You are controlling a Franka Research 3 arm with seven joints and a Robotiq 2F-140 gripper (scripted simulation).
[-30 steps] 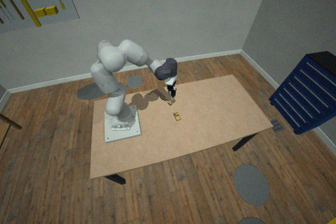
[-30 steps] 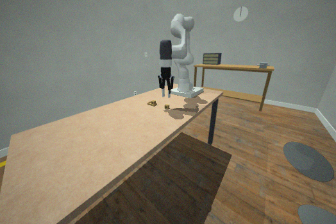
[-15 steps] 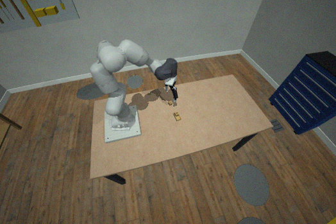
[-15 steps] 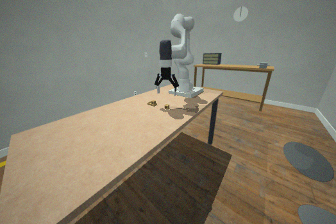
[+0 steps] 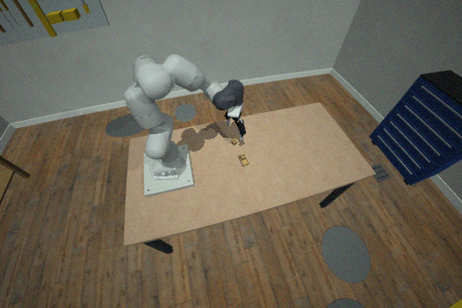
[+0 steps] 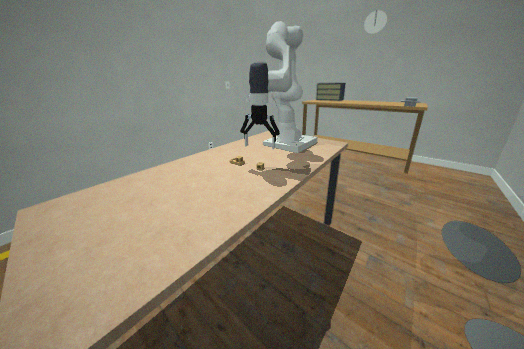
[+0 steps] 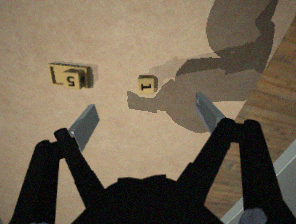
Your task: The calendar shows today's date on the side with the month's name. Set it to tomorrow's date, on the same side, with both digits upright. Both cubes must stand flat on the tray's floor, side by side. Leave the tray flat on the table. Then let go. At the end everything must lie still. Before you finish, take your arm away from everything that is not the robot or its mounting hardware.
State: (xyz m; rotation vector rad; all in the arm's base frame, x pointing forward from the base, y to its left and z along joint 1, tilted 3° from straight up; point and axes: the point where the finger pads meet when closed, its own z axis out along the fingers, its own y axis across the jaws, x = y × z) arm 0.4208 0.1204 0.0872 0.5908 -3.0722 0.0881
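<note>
Right now the wooden digit cube is 12 cm below my hand. From my hand the other things lie so: wooden tray: 16 cm to the right, 12 cm below, 2 cm ahead.
</note>
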